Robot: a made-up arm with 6 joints. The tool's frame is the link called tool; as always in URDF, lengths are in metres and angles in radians. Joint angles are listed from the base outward.
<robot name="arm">
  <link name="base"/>
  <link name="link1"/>
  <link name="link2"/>
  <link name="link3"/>
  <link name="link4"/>
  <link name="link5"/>
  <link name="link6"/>
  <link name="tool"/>
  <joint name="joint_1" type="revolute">
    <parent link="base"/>
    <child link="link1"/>
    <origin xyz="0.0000 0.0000 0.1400" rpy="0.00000 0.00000 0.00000"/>
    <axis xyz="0 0 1"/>
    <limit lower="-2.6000" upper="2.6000"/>
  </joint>
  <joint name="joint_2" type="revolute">
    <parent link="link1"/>
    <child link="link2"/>
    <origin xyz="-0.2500 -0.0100 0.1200" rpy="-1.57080 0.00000 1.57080"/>
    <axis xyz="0 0 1"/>
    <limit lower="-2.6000" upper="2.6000"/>
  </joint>
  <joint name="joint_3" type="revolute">
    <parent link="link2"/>
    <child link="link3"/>
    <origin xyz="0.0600 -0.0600 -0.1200" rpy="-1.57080 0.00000 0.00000"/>
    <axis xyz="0 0 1"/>
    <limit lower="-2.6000" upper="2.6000"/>
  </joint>
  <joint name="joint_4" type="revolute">
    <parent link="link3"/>
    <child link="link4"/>
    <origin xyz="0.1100 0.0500 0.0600" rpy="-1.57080 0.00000 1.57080"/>
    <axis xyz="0 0 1"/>
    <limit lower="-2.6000" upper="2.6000"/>
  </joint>
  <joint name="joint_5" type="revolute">
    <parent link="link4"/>
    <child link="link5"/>
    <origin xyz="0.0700 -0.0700 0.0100" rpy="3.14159 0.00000 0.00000"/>
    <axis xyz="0 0 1"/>
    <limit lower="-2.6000" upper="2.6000"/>
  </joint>
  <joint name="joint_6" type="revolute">
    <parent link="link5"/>
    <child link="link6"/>
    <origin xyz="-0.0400 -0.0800 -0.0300" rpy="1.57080 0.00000 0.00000"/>
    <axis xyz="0 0 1"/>
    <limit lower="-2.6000" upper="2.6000"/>
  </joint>
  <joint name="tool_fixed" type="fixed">
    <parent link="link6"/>
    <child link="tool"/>
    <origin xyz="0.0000 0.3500 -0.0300" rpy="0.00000 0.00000 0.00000"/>
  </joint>
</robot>
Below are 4 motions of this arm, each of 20 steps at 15 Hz.
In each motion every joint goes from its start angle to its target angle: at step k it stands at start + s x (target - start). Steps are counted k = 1, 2, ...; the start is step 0. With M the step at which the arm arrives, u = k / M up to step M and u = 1 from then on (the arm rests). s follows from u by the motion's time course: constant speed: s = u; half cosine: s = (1 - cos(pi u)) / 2; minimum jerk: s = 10 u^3 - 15 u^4 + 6 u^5.
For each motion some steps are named. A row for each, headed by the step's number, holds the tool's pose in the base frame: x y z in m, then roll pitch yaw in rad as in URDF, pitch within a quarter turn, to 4 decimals.
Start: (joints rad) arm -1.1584 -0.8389 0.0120 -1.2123 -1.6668 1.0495
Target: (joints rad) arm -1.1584 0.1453 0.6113 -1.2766 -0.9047 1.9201
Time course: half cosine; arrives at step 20
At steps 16, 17, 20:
16: 0.0233 0.4834 0.3179 0.2681 -0.0270 0.1144
17: 0.0214 0.4774 0.3201 0.2867 -0.0078 0.1219
20: 0.0190 0.4694 0.3228 0.3107 0.0148 0.1305

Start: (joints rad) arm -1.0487 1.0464 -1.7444 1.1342 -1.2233 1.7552
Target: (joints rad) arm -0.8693 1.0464 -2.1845 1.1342 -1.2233 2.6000
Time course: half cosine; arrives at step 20
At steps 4, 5, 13, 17, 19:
4: -0.1198 0.1487 -0.2476 -1.3251 0.0708 2.2842
5: -0.1159 0.1432 -0.2453 -1.3278 0.0935 2.3147
13: -0.0521 0.1077 -0.2028 -1.3730 0.3616 2.6414
17: -0.0233 0.1081 -0.1787 -1.3979 0.4682 2.7499
19: -0.0170 0.1092 -0.1727 -1.4041 0.4923 2.7725

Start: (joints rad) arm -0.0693 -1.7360 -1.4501 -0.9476 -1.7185 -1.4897
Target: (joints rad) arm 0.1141 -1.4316 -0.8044 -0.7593 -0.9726 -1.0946
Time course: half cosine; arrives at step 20
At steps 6, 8, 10, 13, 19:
6: -0.1953 -0.1650 0.5783 2.3109 0.1335 -0.1179
8: -0.1783 -0.1386 0.6121 2.1795 0.1664 -0.1159
10: -0.1573 -0.1039 0.6440 2.0340 0.1966 -0.1079
13: -0.1249 -0.0448 0.6782 1.8245 0.2343 -0.0824
19: -0.0884 0.0324 0.6975 1.5920 0.2798 -0.0303

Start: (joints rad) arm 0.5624 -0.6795 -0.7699 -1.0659 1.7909 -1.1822
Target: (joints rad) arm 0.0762 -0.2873 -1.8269 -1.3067 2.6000 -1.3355
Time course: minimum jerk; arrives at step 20
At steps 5, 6, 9, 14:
5: -0.4346 -0.1312 0.0993 -2.6139 0.6066 -0.4216
6: -0.4189 -0.1499 0.0950 -2.6567 0.5413 -0.3936
9: -0.3474 -0.2174 0.1050 -2.8677 0.2817 -0.2799
14: -0.2276 -0.2713 0.2185 2.9130 -0.0900 -0.0194

